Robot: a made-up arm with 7 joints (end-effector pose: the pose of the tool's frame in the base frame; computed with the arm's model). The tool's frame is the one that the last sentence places. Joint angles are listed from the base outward.
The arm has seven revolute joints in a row. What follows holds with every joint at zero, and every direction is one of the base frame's. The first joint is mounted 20 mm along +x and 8 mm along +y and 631 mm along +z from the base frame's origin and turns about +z. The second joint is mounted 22 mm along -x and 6 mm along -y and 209 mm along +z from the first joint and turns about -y. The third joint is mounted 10 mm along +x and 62 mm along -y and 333 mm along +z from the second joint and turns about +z. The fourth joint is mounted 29 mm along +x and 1 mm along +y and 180 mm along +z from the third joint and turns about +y. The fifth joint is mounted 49 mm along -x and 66 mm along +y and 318 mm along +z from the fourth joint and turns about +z. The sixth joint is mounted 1 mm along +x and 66 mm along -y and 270 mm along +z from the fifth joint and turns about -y. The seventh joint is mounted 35 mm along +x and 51 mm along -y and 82 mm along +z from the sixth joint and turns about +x. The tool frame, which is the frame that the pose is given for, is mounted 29 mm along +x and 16 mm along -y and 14 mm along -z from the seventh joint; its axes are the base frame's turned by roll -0.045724, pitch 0.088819 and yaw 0.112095 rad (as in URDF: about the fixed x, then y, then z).
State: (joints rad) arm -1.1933 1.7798 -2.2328 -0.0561 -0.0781 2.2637 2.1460
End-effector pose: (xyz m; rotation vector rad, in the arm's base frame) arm -0.3234 1.0648 0.7019 -2.3974 -1.7363 -0.6186
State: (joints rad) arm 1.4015 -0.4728 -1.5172 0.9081 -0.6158 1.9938 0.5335
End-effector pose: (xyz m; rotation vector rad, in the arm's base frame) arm 0.5665 0.4144 1.7478 -0.7410 -0.7838 0.3846
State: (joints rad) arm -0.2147 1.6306 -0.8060 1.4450 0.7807 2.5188 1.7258
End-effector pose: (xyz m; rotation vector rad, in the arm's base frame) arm -0.7495 -0.3773 1.1703 -0.4548 2.1971 -1.4774
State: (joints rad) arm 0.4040 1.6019 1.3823 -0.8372 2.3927 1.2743 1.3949
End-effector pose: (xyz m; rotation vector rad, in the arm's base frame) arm -0.7292 -0.8232 0.6237 1.6904 -1.6618 -1.1750
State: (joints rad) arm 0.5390 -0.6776 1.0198 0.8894 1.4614 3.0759 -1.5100
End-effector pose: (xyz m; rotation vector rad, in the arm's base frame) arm 0.4288 0.6207 1.2714 0.3528 0.4847 -0.0312
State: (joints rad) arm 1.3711 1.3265 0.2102 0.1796 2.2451 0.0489 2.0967
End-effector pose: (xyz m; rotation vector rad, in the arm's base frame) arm -0.3339 -1.0753 1.2270 -1.2077 1.4665 2.4479
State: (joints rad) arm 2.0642 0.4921 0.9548 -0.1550 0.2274 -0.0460 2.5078
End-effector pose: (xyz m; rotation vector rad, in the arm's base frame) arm 0.3857 -0.4547 1.8792 -0.0575 -2.2395 -1.4586
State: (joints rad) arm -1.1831 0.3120 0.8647 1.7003 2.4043 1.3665 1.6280
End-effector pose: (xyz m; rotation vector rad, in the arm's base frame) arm 0.5827 0.0047 1.3054 -2.5278 0.3028 -0.3609
